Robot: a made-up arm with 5 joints.
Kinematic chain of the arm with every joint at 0, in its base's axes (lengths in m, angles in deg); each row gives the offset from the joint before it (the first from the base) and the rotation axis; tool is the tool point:
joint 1: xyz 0 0 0.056 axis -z
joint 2: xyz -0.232 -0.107 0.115 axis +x
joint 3: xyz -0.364 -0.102 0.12 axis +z
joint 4: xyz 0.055 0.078 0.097 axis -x
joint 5: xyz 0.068 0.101 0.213 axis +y
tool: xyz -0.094 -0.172 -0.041
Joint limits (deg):
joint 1: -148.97..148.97
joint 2: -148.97..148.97
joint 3: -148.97..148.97
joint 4: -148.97..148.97
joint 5: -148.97..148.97
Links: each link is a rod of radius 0.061 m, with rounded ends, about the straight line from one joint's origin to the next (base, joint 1, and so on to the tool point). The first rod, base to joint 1, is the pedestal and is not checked.
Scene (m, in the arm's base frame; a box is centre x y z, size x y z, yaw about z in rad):
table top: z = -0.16
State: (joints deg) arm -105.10 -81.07 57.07 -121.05 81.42
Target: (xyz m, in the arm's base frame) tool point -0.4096 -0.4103 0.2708
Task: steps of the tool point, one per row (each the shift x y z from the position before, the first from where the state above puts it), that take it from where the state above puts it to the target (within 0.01 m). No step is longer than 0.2 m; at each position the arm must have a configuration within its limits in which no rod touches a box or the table.
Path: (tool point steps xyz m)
1: -0.1398 -0.0194 0.0627
2: -0.1666 -0.0176 0.0264
3: -0.1771 -0.0018 -0.0267
4: -0.1607 0.0203 -0.0832

